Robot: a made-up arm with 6 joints. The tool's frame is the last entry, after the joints.
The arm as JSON. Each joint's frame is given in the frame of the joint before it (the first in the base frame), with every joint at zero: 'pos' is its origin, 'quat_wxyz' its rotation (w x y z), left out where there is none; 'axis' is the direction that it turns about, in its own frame. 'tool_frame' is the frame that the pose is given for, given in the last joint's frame.
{
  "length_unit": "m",
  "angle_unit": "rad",
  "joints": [
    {
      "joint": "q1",
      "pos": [
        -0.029,
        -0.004,
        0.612
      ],
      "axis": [
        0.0,
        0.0,
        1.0
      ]
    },
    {
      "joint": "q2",
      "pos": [
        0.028,
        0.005,
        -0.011
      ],
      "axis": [
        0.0,
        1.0,
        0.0
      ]
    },
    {
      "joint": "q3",
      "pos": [
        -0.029,
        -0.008,
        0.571
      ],
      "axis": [
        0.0,
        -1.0,
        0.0
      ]
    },
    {
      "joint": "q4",
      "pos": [
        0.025,
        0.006,
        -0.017
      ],
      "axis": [
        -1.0,
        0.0,
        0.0
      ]
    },
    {
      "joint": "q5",
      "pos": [
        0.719,
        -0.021,
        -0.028
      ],
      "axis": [
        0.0,
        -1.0,
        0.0
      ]
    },
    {
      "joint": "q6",
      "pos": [
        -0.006,
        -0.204,
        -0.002
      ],
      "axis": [
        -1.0,
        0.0,
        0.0
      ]
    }
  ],
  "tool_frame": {
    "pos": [
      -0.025,
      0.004,
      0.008
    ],
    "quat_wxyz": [
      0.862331,
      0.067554,
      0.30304,
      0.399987
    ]
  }
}
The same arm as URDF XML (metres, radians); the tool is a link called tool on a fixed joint. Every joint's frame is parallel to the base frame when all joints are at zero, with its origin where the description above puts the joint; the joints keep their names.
<robot name="arm">
<link name="base_link"/>
<link name="link1"/>
<link name="link2"/>
<link name="link3"/>
<link name="link4"/>
<link name="link5"/>
<link name="link6"/>
<link name="tool"/>
<joint name="q1" type="continuous"><parent link="base_link"/><child link="link1"/><origin xyz="-0.029 -0.004 0.612"/><axis xyz="0 0 1"/></joint>
<joint name="q2" type="continuous"><parent link="link1"/><child link="link2"/><origin xyz="0.028 0.005 -0.011"/><axis xyz="0 1 0"/></joint>
<joint name="q3" type="continuous"><parent link="link2"/><child link="link3"/><origin xyz="-0.029 -0.008 0.571"/><axis xyz="0 -1 0"/></joint>
<joint name="q4" type="continuous"><parent link="link3"/><child link="link4"/><origin xyz="0.025 0.006 -0.017"/><axis xyz="-1 0 0"/></joint>
<joint name="q5" type="continuous"><parent link="link4"/><child link="link5"/><origin xyz="0.719 -0.021 -0.028"/><axis xyz="0 -1 0"/></joint>
<joint name="q6" type="continuous"><parent link="link5"/><child link="link6"/><origin xyz="-0.006 -0.204 -0.002"/><axis xyz="-1 0 0"/></joint>
<joint name="tool_fixed" type="fixed"><parent link="link6"/><child link="tool"/><origin xyz="-0.025 0.004 0.008" rpy="0.4184 0.4877 0.9742"/></joint>
</robot>

